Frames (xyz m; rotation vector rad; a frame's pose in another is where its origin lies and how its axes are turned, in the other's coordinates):
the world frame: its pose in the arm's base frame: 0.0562 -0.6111 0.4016 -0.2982 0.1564 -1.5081
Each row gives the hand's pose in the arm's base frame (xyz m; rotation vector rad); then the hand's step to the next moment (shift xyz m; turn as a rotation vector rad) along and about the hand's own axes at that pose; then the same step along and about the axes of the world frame.
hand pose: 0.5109 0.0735 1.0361 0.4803 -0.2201 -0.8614
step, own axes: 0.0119 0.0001 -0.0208 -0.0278 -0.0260 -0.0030
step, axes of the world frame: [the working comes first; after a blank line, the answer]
step, axes of the arm's base frame: 0.0154 -0.0025 -0.0182 -0.0341 0.0080 -0.0152

0.0020 0.0199 -0.0132 -0.0113 -0.0279 -0.0234
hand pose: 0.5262 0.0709 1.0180 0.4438 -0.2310 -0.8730
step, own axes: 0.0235 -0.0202 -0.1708 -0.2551 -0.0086 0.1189
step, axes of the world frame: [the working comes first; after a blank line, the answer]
step, axes of the arm's base frame: 0.0644 0.0182 -0.1602 -0.2097 0.1609 0.0971

-0.0273 0.1085 -0.1327 -0.1650 -0.2230 0.0485
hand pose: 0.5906 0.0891 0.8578 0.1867 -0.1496 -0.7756
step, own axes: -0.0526 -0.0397 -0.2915 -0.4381 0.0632 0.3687
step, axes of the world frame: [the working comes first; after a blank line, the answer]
step, axes of the arm's base frame: -0.0051 0.0421 -0.2958 -0.3404 0.3124 0.3442

-0.0665 0.0821 -0.2795 -0.3034 -0.4140 0.2615
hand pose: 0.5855 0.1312 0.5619 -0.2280 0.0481 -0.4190
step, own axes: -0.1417 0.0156 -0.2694 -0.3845 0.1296 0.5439
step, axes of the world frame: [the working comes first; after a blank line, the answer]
step, axes of the arm's base frame: -0.1482 0.0153 -0.2659 -0.2487 0.3861 0.4995

-0.0463 -0.0644 -0.2943 -0.3583 -0.3687 0.4429
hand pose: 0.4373 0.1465 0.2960 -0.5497 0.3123 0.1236
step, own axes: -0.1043 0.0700 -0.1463 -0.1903 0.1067 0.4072
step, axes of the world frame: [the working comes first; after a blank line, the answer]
step, axes of the arm's base frame: -0.1503 -0.0218 -0.1188 -0.0959 0.3005 0.3376

0.0026 -0.1102 -0.1582 -0.2770 -0.1787 0.3237
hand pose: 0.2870 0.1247 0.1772 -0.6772 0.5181 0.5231
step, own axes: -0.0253 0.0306 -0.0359 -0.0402 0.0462 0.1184
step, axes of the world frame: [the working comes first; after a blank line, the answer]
step, axes of the arm's base frame: -0.0472 -0.0117 -0.0224 -0.0256 0.1017 0.0823

0.0069 -0.0391 -0.0359 -0.0959 -0.0447 0.0811
